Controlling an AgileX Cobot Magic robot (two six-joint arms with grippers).
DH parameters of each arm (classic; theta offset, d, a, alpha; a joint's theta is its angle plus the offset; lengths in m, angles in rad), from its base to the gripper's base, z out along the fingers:
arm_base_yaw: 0 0.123 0 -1.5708
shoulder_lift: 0.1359 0 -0.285 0
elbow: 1.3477 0 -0.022 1.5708
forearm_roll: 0 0.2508 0 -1.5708
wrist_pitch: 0 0 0.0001 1.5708
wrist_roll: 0 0.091 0 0
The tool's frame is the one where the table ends.
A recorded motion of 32 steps. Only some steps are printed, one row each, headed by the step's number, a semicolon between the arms.
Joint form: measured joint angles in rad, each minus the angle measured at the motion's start. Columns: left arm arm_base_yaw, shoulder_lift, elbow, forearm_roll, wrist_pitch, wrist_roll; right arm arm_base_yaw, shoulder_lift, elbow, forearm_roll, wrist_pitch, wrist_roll.
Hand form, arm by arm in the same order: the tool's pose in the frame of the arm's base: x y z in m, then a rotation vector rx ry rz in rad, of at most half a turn. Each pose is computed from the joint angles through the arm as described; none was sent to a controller.
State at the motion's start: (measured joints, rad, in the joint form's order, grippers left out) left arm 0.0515 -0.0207 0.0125 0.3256 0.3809 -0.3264; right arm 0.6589 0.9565 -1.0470 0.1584 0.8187 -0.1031
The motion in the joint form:
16: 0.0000 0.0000 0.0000 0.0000 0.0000 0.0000; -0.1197 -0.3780 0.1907 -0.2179 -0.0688 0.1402
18: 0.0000 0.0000 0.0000 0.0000 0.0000 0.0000; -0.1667 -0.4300 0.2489 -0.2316 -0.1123 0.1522
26: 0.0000 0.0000 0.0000 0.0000 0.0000 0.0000; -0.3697 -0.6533 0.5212 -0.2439 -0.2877 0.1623
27: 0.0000 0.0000 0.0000 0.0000 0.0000 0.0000; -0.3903 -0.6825 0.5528 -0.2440 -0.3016 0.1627
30: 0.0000 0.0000 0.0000 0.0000 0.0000 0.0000; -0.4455 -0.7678 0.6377 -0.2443 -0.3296 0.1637
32: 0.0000 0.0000 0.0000 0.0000 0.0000 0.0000; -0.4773 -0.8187 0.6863 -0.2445 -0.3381 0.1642
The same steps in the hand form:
16: 0.0509 0.0135 0.1776 -0.1516 1.8318 0.1297; 0.0837 0.0458 0.3856 -0.5042 1.9017 0.3108
18: 0.0509 0.0135 0.1776 -0.1516 1.8318 0.1297; 0.0795 0.0377 0.3760 -0.4444 1.8748 0.2808
26: 0.0509 0.0135 0.1776 -0.1516 1.8318 0.1297; 0.0614 0.0142 0.3217 -0.2405 1.7767 0.1582
27: 0.0509 0.0135 0.1776 -0.1516 1.8318 0.1297; 0.0588 0.0122 0.3145 -0.2213 1.7672 0.1454
30: 0.0509 0.0135 0.1776 -0.1516 1.8318 0.1297; 0.0513 0.0074 0.2945 -0.1705 1.7434 0.1094
32: 0.0509 0.0135 0.1776 -0.1516 1.8318 0.1297; 0.0472 0.0050 0.2821 -0.1420 1.7346 0.0875

